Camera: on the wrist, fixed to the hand. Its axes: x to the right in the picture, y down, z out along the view.
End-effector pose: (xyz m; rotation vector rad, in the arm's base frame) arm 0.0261 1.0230 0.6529 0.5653 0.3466 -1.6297
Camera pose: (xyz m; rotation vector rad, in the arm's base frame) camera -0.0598 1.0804 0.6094 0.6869 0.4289 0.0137
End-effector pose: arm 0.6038 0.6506 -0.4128 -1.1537 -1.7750 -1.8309
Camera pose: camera 0.5281 0.6108 -0.4853 -1.3137 -0.0480 -1.2254
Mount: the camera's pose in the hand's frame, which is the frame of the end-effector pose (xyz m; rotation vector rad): -0.0185 -0.0970 -0.0530 -0.3671 0.5213 1.4713
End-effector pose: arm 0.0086 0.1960 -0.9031 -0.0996 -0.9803 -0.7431
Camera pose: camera -0.0189 0.1117 -0.9716 -0.8045 -0.0850 0.4328
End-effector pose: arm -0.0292 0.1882 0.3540 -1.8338 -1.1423 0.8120
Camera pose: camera -0.0306 0.1809 0.4658 -2.8692 0.6250 0.7480
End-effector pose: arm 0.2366 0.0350 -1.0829 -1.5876 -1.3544 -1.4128
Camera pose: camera 0.1298 0.0094 -1.1051 -1.5862 0.4638 -0.9186
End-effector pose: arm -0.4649 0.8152 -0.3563 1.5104 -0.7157 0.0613
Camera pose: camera -0.4142 0.8612 -0.4450 0.3205 -1.1682 1.2929
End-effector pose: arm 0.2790 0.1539 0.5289 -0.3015 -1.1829 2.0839
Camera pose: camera 0.3648 0.2079 0.5767 1.7637 0.8152 -1.9393
